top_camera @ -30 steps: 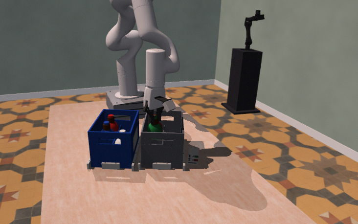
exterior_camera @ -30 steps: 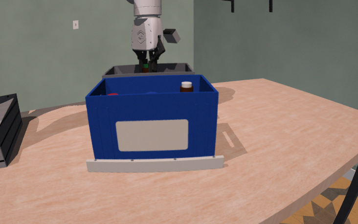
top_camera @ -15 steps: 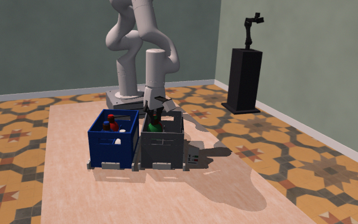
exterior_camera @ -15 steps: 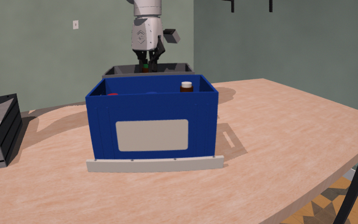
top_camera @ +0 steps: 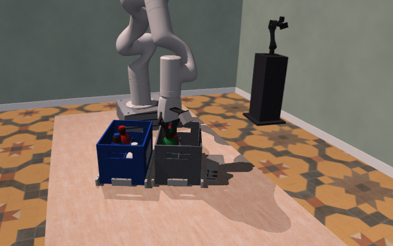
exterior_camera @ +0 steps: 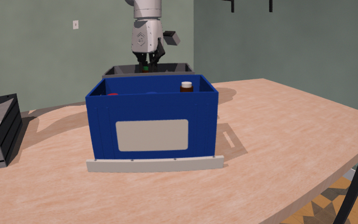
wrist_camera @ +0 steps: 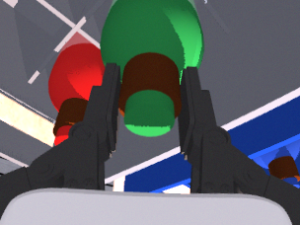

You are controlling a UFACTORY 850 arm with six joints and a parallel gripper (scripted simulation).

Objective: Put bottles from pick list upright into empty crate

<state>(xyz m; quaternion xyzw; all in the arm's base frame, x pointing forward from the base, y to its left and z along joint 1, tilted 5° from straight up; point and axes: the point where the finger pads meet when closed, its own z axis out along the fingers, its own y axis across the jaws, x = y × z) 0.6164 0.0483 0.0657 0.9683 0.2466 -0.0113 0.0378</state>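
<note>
The green bottle is 70 mm below my hand. Round my hand: grey crate: 100 mm below, 40 mm to the left, 10 mm ahead; white-cap bottle: 160 mm to the right, 90 mm below, 60 mm ahead; red-label bottle: 90 mm below, 90 mm behind, 20 mm to the left.
</note>
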